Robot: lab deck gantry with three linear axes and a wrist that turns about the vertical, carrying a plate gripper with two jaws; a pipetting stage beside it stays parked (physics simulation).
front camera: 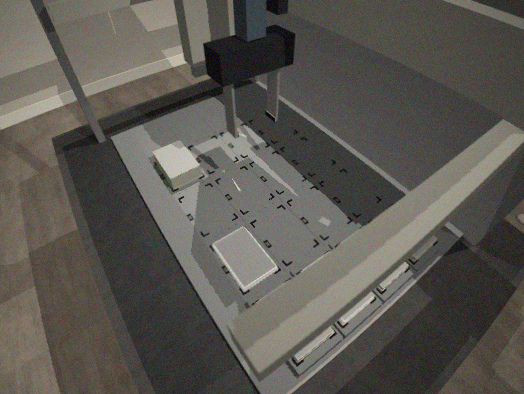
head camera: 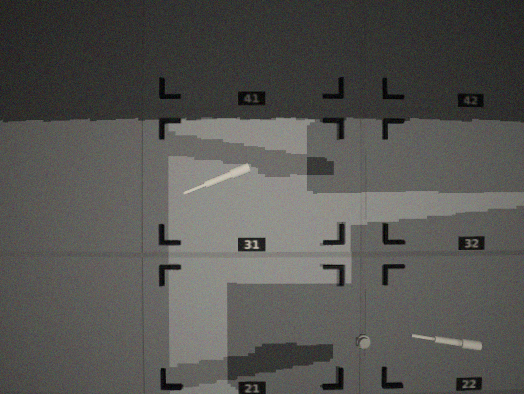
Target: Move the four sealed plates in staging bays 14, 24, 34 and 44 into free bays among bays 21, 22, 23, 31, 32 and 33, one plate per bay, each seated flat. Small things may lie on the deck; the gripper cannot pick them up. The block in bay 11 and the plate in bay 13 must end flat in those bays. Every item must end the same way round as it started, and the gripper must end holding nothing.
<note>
The pictures show: the gripper and a block.
</note>
